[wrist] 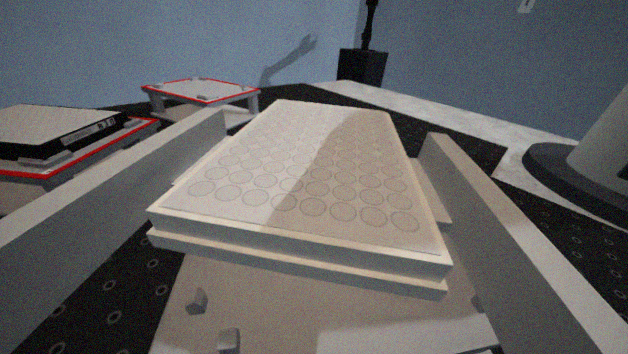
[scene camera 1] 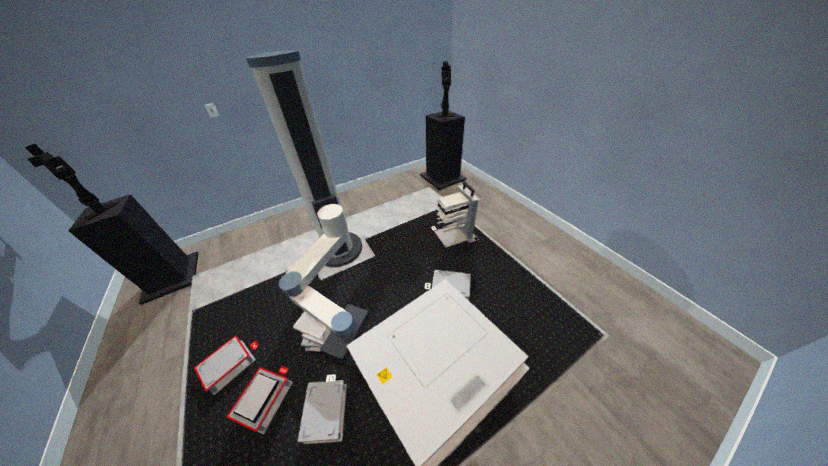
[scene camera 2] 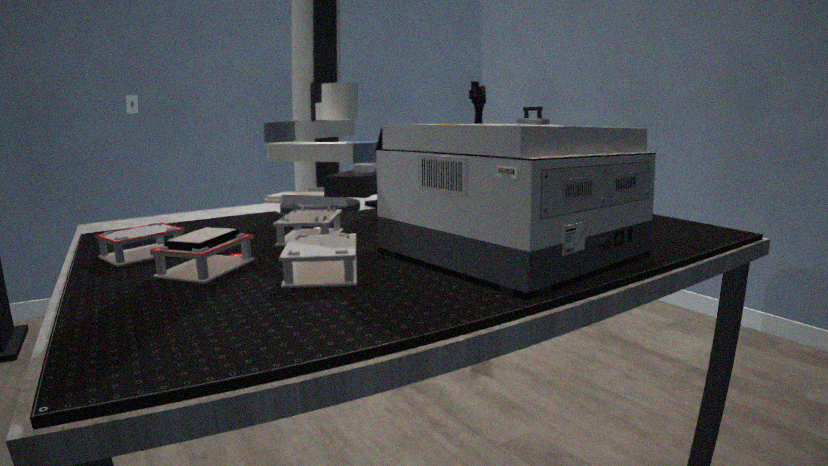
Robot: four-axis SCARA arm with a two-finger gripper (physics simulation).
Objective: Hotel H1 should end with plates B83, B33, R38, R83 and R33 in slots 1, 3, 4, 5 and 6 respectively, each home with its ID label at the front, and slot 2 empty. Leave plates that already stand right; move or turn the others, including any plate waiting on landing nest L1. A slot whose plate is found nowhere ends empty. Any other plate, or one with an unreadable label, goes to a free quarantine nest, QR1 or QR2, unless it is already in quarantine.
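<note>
My gripper [scene camera 1: 315, 328] [wrist: 320, 137] is shut on a pale lidded plate [wrist: 300, 175], held level above a pale nest [scene camera 2: 307, 221] [wrist: 280, 290] with pegs; the near edge facing the wrist camera shows no label. Hotel H1 [scene camera 1: 472, 211] stands at the back right with several plates; their labels are too small to read. A black plate with a white lid [scene camera 1: 255, 397] [scene camera 2: 203, 237] [wrist: 50, 130] sits on a red-edged nest [scene camera 1: 280, 399] [wrist: 100, 159]; its side label is unreadable. The other red-edged nest [scene camera 1: 223, 363] [scene camera 2: 139, 232] [wrist: 200, 90] is empty. An empty pale nest [scene camera 1: 323, 411] [scene camera 2: 318, 250] stands at the front.
A large white instrument [scene camera 1: 437, 358] [scene camera 2: 451, 191] stands right of the gripper, taller than the nests. Another pale nest [scene camera 1: 453, 281] is partly hidden behind it. The arm's column [scene camera 1: 295, 133] rises at the back. Black pedestals [scene camera 1: 133, 248] [scene camera 1: 444, 147] stand beyond the table.
</note>
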